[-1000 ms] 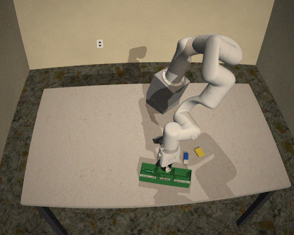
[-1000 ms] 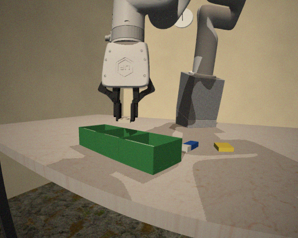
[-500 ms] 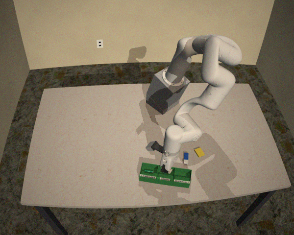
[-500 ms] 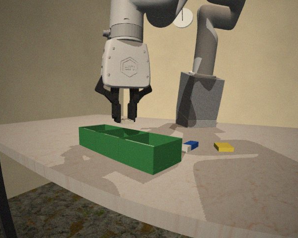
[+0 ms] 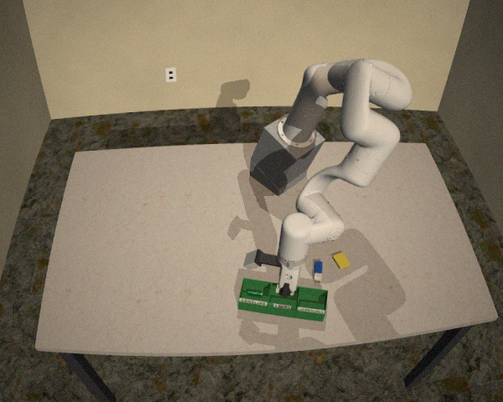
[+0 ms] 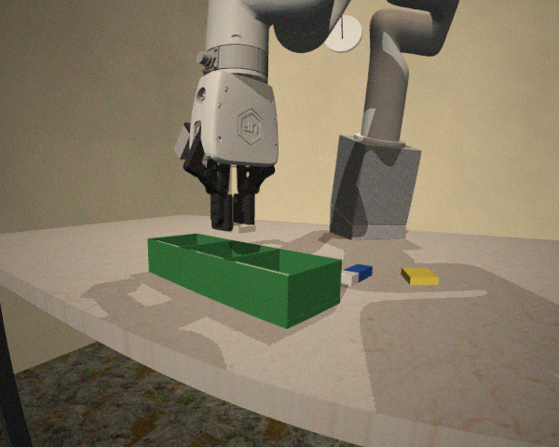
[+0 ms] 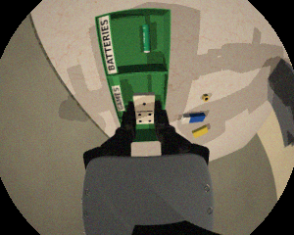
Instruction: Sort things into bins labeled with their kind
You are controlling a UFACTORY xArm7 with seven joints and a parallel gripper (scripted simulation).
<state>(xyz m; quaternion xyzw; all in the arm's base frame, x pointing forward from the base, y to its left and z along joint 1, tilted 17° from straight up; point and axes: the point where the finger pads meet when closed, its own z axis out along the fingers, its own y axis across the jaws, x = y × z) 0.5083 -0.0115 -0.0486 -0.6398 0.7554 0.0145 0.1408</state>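
Right now my hand is 19 cm to the right of the yellow block, 16 cm past it and 8 cm above it. The rest, counted from my hand: brown piece 14 cm behind, 8 cm below, 5 cm to the left; then white domino 2 cm below; then green stick 8 cm to the right, 8 cm below, 2 cm behind.
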